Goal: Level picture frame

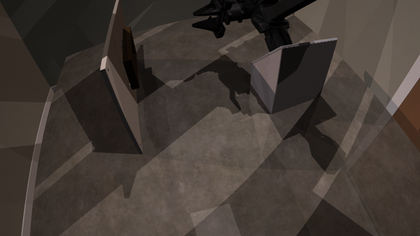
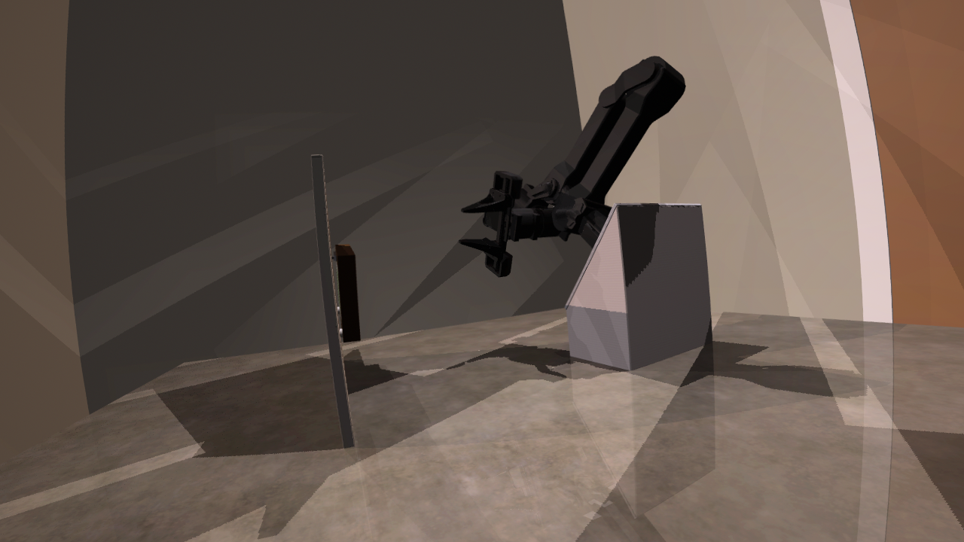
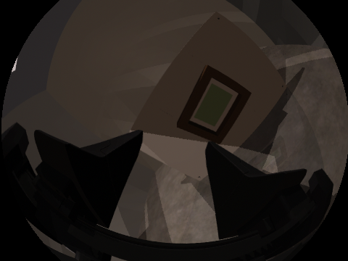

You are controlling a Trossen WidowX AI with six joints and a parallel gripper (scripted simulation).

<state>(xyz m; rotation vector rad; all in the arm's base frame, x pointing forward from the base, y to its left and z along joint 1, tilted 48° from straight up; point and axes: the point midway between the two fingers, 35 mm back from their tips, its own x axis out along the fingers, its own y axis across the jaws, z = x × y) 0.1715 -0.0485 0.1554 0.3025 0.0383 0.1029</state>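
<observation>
Now: the brown wooden picture frame 210 mm ahead of my gripper tip, 80 mm below it and 20 mm to the right of it. From my gripper tip the other things lie so: wall panel (220 mm ahead, 90 mm below, 10 mm to the right).
</observation>
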